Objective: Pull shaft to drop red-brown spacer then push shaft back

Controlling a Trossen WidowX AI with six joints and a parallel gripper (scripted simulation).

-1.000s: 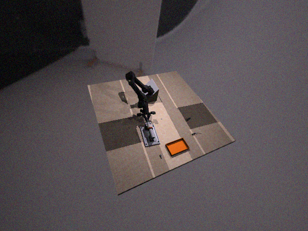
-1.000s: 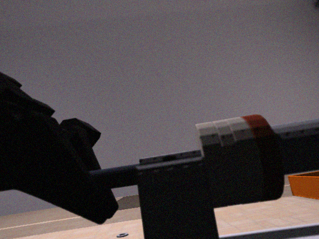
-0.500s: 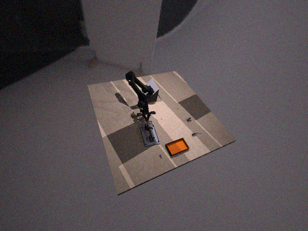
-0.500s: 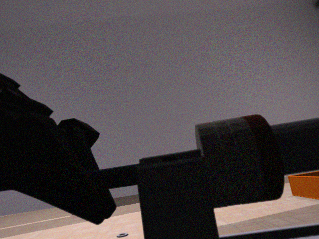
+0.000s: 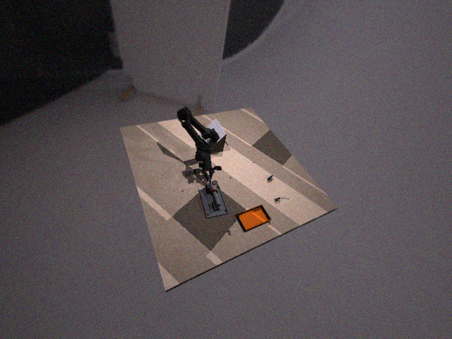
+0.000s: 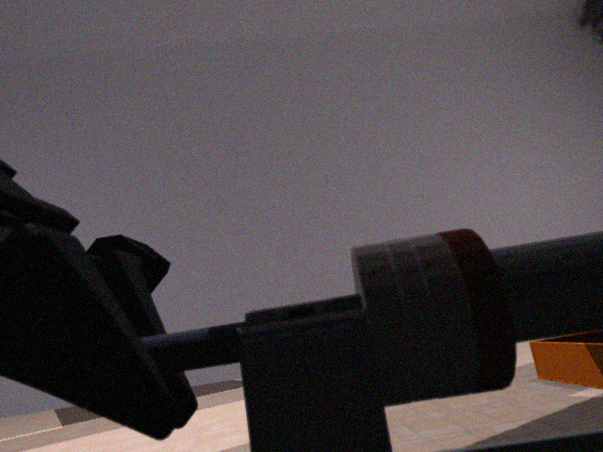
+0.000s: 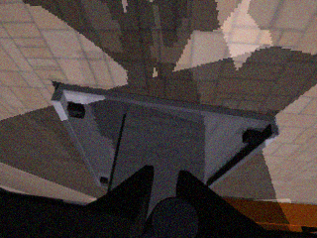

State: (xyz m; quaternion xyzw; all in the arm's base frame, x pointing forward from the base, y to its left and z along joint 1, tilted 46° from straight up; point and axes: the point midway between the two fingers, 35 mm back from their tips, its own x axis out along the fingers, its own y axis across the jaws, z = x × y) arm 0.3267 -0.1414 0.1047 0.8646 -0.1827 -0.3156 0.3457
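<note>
The blue-grey shaft is 5 cm ahead of my gripper tip and 2 cm above it. Also, from my gripper tip: orange tray: 34 cm ahead, 19 cm to the left, 5 cm below; red-brown spacer: 10 cm ahead, 2 cm above, 1 cm to the right.
</note>
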